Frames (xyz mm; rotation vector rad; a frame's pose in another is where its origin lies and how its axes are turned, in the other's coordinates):
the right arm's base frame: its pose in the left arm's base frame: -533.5 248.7 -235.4 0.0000 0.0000 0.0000
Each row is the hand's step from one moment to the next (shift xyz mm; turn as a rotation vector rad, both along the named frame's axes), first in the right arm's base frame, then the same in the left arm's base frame.
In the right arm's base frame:
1: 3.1 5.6 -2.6 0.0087 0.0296 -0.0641
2: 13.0 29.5 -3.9 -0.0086 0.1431 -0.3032
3: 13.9 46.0 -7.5 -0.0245 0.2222 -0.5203
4: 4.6 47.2 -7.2 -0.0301 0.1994 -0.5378
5: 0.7 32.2 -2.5 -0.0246 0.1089 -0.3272
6: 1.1 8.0 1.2 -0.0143 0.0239 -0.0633
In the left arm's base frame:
1: 3.1 5.6 -2.6 0.0087 0.0296 -0.0641
2: 13.0 29.5 -3.9 -0.0086 0.1431 -0.3032
3: 13.9 46.0 -7.5 -0.0245 0.2222 -0.5203
4: 4.6 47.2 -7.2 -0.0301 0.1994 -0.5378
5: 0.7 32.2 -2.5 -0.0246 0.1089 -0.3272
6: 1.1 8.0 1.2 -0.0143 0.0239 -0.0633

